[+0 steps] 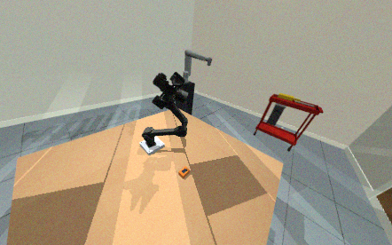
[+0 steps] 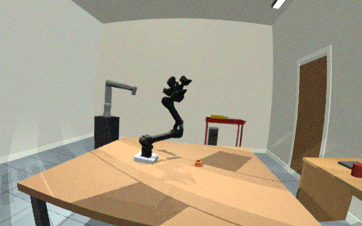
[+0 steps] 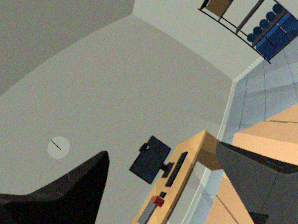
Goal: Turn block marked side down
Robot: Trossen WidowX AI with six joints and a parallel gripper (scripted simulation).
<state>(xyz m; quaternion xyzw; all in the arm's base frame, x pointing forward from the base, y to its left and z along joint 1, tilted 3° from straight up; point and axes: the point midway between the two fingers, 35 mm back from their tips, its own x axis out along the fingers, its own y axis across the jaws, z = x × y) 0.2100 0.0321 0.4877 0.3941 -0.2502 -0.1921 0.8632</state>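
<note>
Now: the block 50 cm below my gripper tip, 8 cm ahead of it and 7 cm to the left of it.
</note>
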